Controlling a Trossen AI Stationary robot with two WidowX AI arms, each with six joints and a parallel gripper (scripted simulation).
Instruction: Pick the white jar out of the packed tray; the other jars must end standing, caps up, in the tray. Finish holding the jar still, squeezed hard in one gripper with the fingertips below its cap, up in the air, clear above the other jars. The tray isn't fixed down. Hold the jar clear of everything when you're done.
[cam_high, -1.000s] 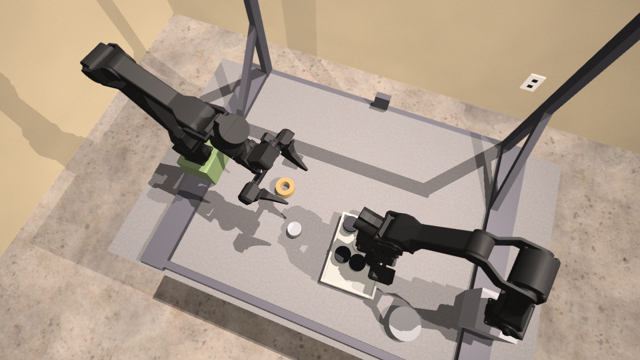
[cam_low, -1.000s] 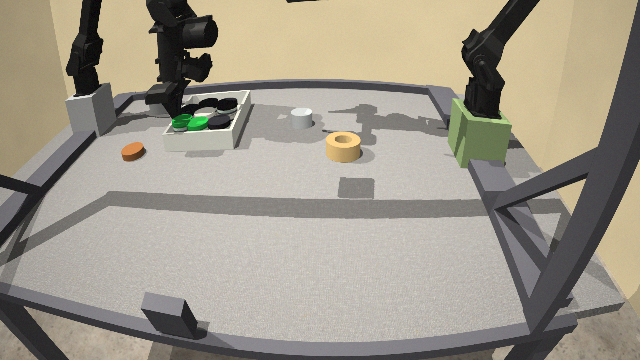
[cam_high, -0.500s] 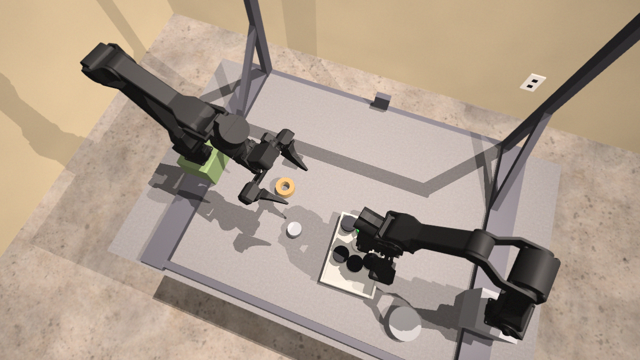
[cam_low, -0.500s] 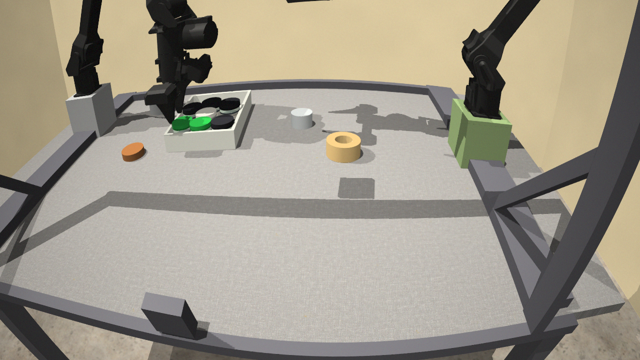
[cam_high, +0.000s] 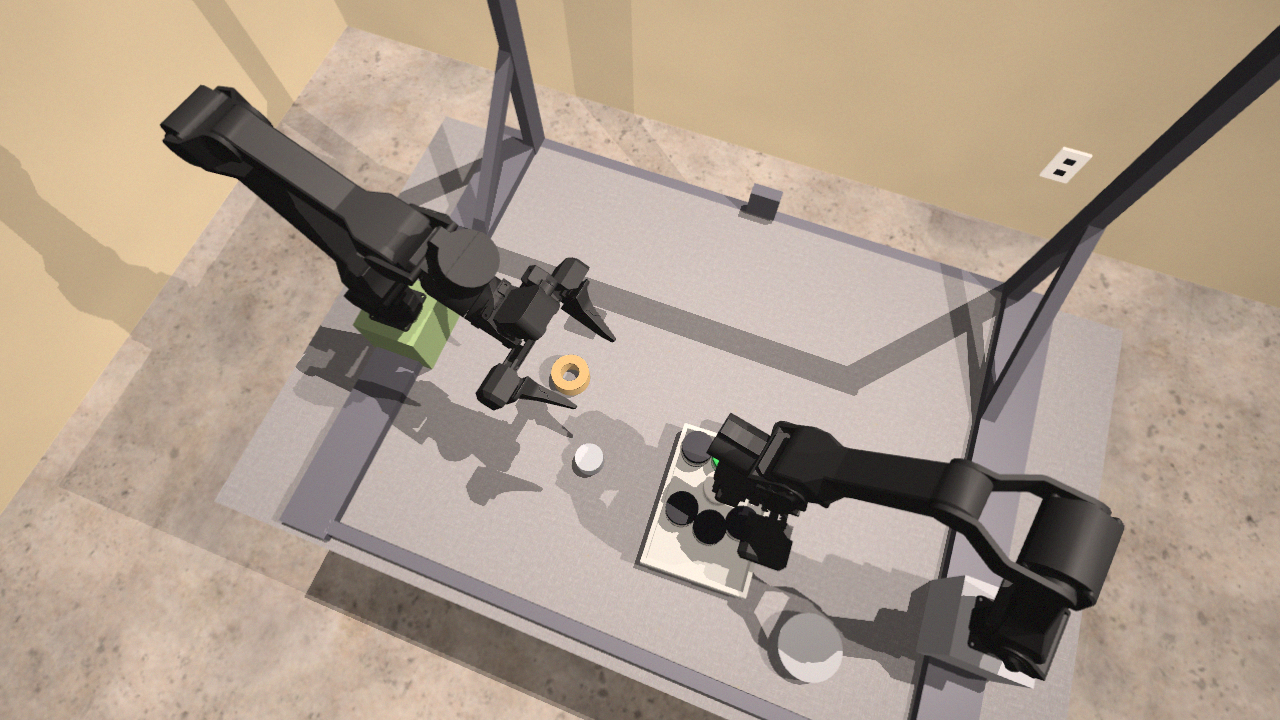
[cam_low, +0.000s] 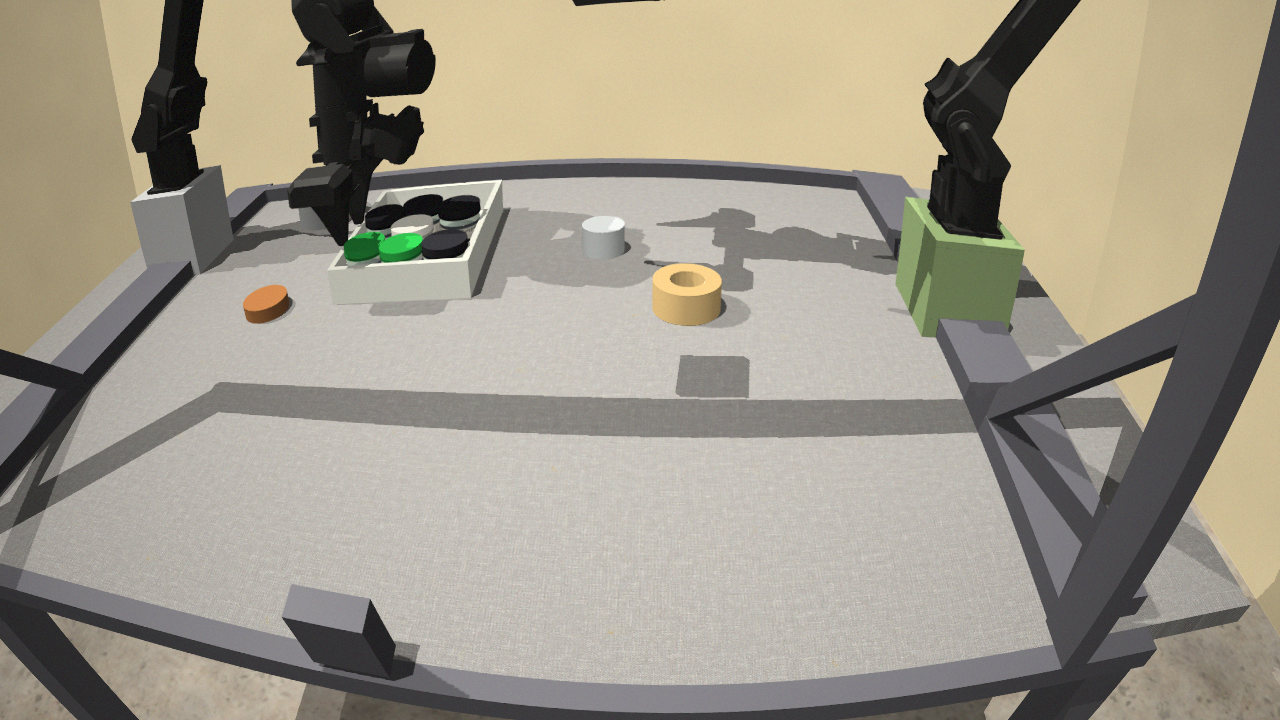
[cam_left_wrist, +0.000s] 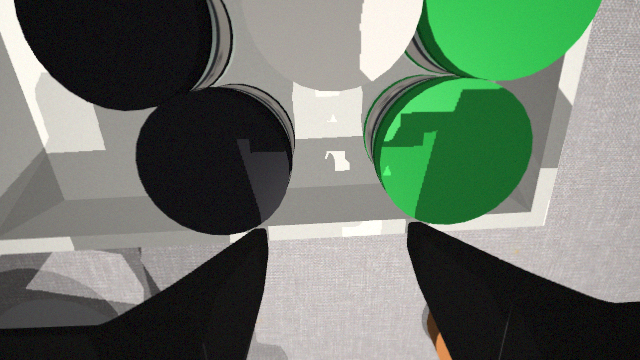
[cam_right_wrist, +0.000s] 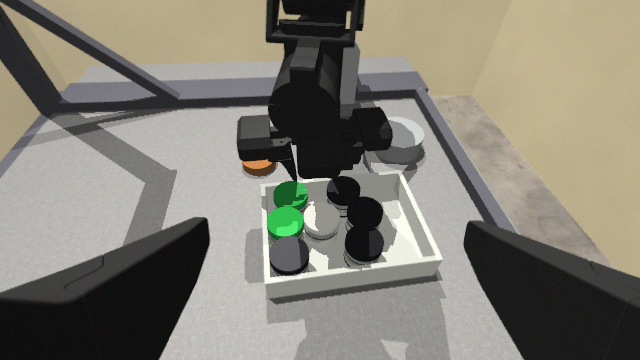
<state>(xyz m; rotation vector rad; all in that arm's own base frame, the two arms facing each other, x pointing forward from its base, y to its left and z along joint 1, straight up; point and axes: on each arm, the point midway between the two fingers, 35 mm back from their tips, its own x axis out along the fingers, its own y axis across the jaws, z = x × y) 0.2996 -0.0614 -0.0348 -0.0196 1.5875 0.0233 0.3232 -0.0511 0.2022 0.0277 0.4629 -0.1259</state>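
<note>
Right now my left hand is 1 cm short of the white jar, 7 cm to the left of it and 5 cm above it. From my left hand the other things lie so: orange disc (10 cm behind, 7 cm to the left, 7 cm below); black-capped jar (4 cm ahead, 2 cm to the right, 5 cm below); green-capped jar (3 cm behind, 4 cm to the right, 5 cm below).
</note>
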